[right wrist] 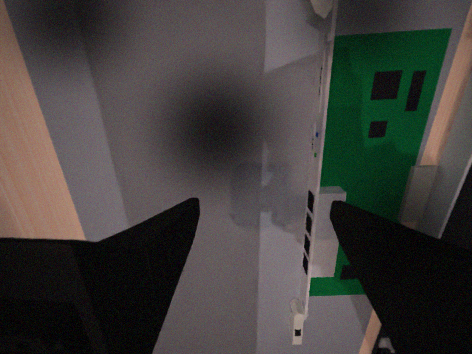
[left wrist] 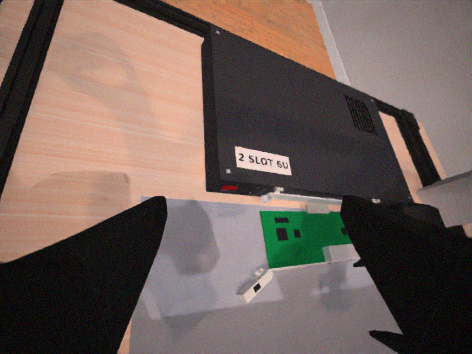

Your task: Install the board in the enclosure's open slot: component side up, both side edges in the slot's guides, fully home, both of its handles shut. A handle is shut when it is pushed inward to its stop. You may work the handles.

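Frame: origin at the left arm's base, x back, y left, z down, level; millimetres.
Seen in the pictures: left gripper, fingertip midpoint: [left wrist: 254, 204]; right gripper, fingertip midpoint: [right wrist: 264, 207] [left wrist: 362, 297].
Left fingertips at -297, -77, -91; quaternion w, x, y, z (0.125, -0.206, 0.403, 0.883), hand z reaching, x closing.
Pixels of each thing's middle, then the offset from my left fingertips to it, as dx, dy, dz. "spot": a spot on its surface instead. Level surfaces: height alone.
- green board, surface spot: [right wrist: 370, 165] spot: -224, +58, +190
- dark enclosure, body centre: [left wrist: 315, 134] -242, +246, +170
- pale panel, surface spot: [right wrist: 452, 185] [left wrist: 316, 199] spot: -227, +110, +172
- board's rear connector, surface spot: [right wrist: 419, 192] [left wrist: 316, 208] spot: -240, +102, +185
- grey mat, surface height: dz +193
- wooden table, surface height: dz +195
The green board [left wrist: 295, 250] [right wrist: 370, 165] lies flat, component side up, on the grey mat in front of the dark enclosure [left wrist: 295, 110]. Its pale front panel [right wrist: 324, 115] faces away from the enclosure. One handle [left wrist: 256, 287] is swung outward at an angle in the left wrist view. In the right wrist view a handle [right wrist: 297, 327] shows at the panel's lower end and part of another handle [right wrist: 322, 6] at the top edge. My left gripper [left wrist: 254, 204] is open and empty, its right finger hiding part of the board. My right gripper [right wrist: 264, 207] is open and empty, its right finger over the board. The open slot's guides are hidden.
A pale panel [left wrist: 320, 198] [right wrist: 452, 185] runs along the enclosure's front, near the board's rear connector [left wrist: 317, 208] [right wrist: 419, 192]. The grey mat [left wrist: 185, 295] [right wrist: 225, 300] lies on the wooden table [left wrist: 165, 90] [right wrist: 30, 165]. A black frame bar [left wrist: 27, 85] stands at the left.
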